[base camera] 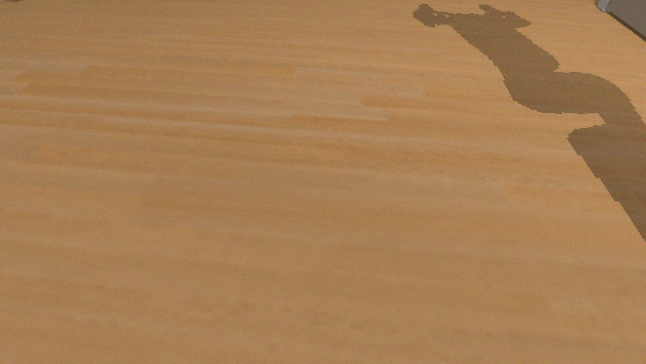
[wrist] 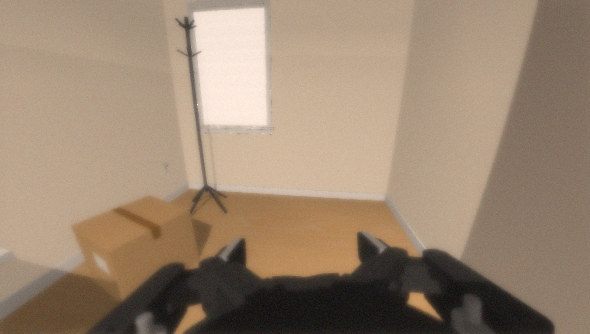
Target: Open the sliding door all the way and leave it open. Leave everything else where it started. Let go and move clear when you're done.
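Places are measured from the arm's base along level axes (x ahead, y left, z up), in millimetres.
Where they show: gripper, fingertip midpoint: (wrist: 301, 247).
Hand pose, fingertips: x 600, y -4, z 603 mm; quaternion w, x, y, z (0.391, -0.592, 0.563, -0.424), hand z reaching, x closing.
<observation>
After its pixels a point has its place.
My gripper (wrist: 301, 247) @(x 600, y -4, z 603 mm) is open in the wrist view, its two fingertips wide apart with no object between them. It points into a room toward a far wall with a window. The sliding door cannot be made out in the wrist view or in the base camera view. The gripper itself does not show in the base camera view, where the arm's shadow (base camera: 535, 60) @(x 850, y -511, z -397 mm) falls across the wooden floor at the right.
A cardboard box (wrist: 150, 250) @(x 1379, y 808, z -93 mm) stands at the lower left. A dark coat rack (wrist: 197, 115) @(x 2389, y 895, z 589 mm) stands in the far left corner by the window (wrist: 232, 67) @(x 2816, y 652, z 1070 mm). Walls run along the left and the right (wrist: 445, 115) @(x 1801, y -1028, z 652 mm). A grey wall base (base camera: 631, 15) @(x 1077, y -882, z -366 mm) shows at the upper right.
</observation>
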